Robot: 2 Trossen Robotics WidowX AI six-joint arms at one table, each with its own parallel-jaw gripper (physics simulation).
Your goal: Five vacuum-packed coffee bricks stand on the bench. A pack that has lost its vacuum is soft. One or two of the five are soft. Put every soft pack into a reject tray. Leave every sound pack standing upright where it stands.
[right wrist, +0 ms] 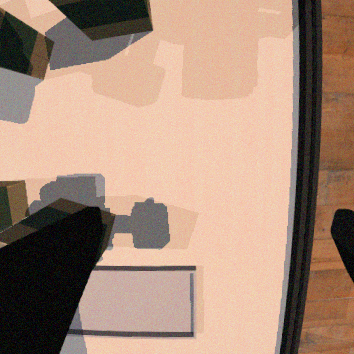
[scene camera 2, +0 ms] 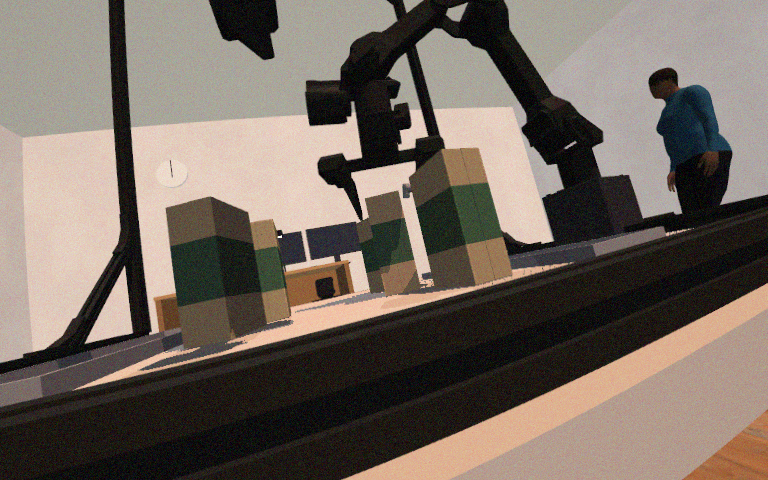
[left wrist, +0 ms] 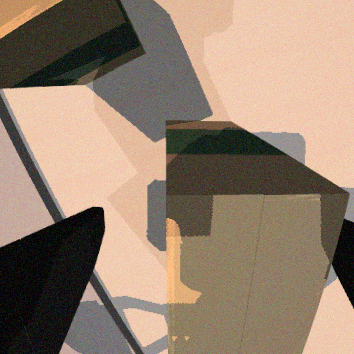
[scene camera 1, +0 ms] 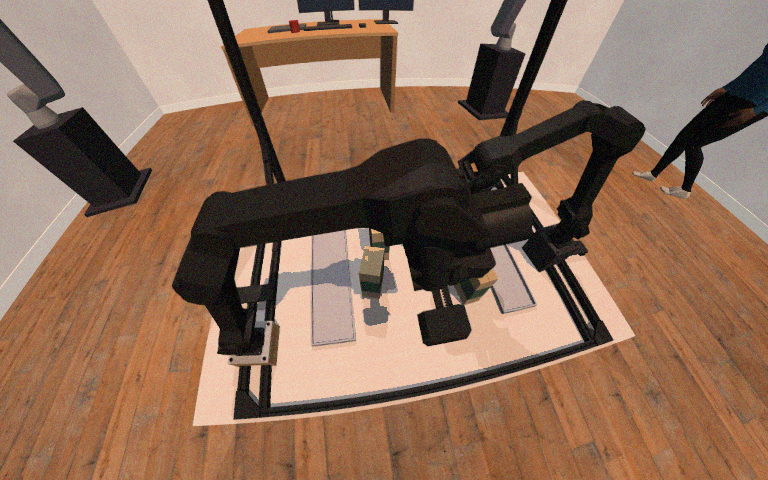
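Pixels of known places: left gripper, fingertip midpoint: [scene camera 2: 390, 215] [left wrist: 216, 223]; right gripper, fingertip midpoint: [right wrist: 218, 219] [scene camera 2: 261, 16] [scene camera 1: 431, 295]; left arm's base, link origin: [scene camera 2: 583, 186] [scene camera 1: 558, 238]; right arm's base, link origin: [scene camera 1: 250, 341].
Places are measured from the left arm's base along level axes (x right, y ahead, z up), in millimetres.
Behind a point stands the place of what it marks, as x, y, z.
Five tan packs with green bands stand upright in scene camera 2: the front left pack [scene camera 2: 195, 271] @(37, 584, -32), one behind it [scene camera 2: 272, 266] @(141, 508, -29), the middle pack [scene camera 2: 387, 240] @(74, 358, -27), one partly hidden behind that [scene camera 2: 364, 230] @(227, 328, 18), and the right pack [scene camera 2: 458, 215] @(-64, 344, -32). Which are soft does not show. My left gripper [scene camera 2: 390, 198] @(89, 337, 11) [left wrist: 216, 223] @(89, 337, 11) is open and empty, at about top height of the middle packs; a pack top [left wrist: 250, 280] @(95, 340, 39) shows between its fingers, nearer the right one. My right gripper [right wrist: 218, 219] @(-88, 501, 142) [scene camera 1: 444, 316] is open and empty, high above the bench. Grey trays [scene camera 1: 332, 300] @(57, 688, -99) [scene camera 1: 516, 294] @(-89, 173, -99) lie at both sides.
A black frame rail [scene camera 1: 441, 387] @(-235, 490, -88) [scene camera 2: 396, 339] @(-240, 513, -84) [right wrist: 306, 150] @(-222, 516, -82) runs along the bench edge. A pack [left wrist: 65, 45] @(11, 321, 7) stands beside a tray [left wrist: 17, 190] @(53, 199, -99) at the left wrist view's upper left. Another tray [right wrist: 140, 300] @(18, 693, -99) shows low in the right wrist view, near a pack [right wrist: 60, 212] @(75, 537, -55).
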